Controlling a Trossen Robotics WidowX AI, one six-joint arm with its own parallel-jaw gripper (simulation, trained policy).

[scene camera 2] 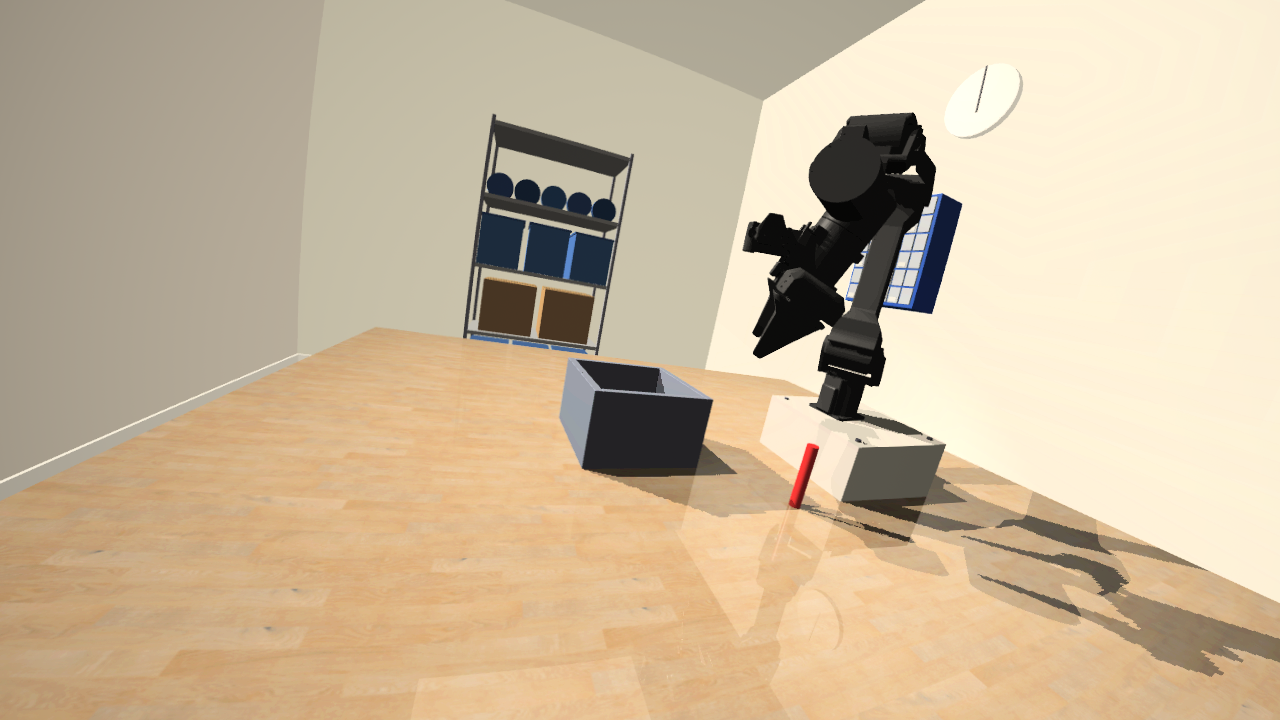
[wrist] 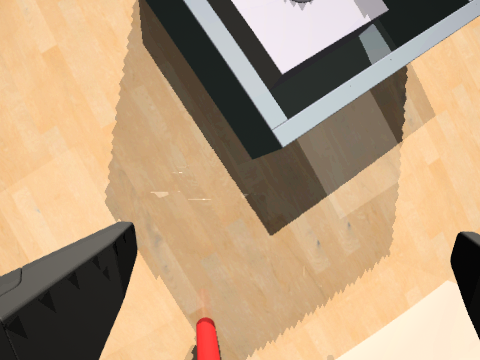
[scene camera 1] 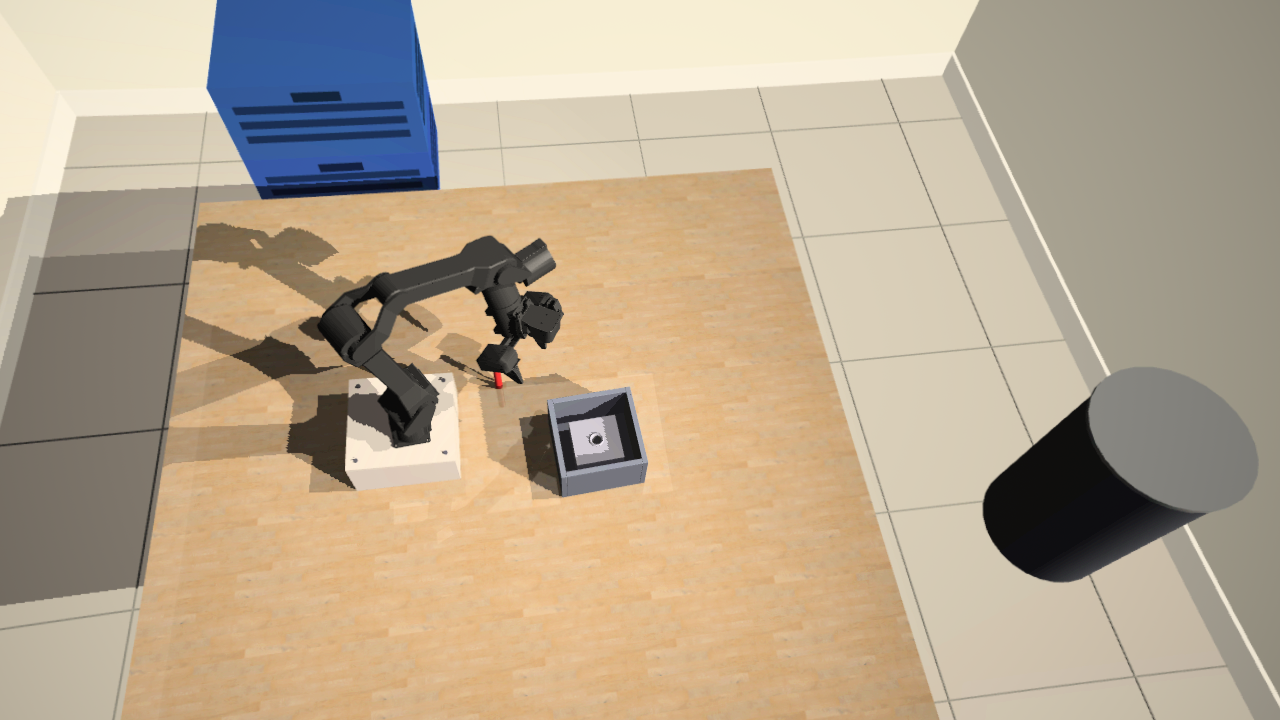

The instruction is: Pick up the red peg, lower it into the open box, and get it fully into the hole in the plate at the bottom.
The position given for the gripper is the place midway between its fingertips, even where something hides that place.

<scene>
In view: the gripper (scene camera 2: 755, 345), a grey box (scene camera 2: 617, 416), a red peg (scene camera 2: 811, 451) and a pale plate (scene camera 1: 595, 442).
The grey box also shows in the wrist view (wrist: 264, 122) and in scene camera 1 (scene camera 1: 619, 402). The gripper shows as well in the wrist view (wrist: 298, 244) and in scene camera 1 (scene camera 1: 532, 365). Scene camera 2 does not show the pale plate, which is hidden by the grey box.
</scene>
